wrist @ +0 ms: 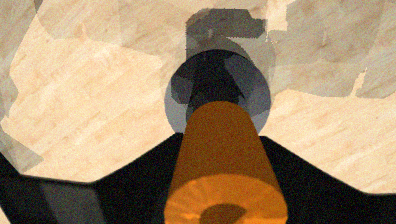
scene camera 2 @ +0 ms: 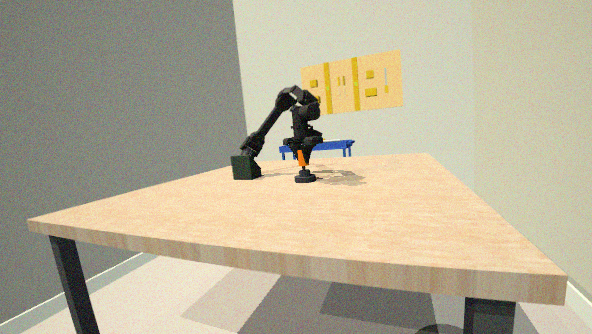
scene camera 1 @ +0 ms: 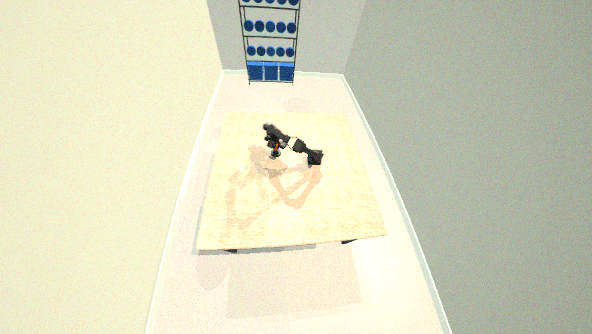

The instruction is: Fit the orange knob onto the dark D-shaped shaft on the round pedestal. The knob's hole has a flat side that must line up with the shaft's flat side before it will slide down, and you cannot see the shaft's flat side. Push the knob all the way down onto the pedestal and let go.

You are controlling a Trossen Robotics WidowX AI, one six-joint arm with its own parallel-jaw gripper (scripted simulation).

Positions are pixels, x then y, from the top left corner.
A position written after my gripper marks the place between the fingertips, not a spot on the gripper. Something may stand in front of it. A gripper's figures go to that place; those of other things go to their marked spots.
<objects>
My gripper (wrist: 220, 141): 0.11 m from the lens. An orange knob (wrist: 222, 164) is 0.06 m from the lens.
</objects>
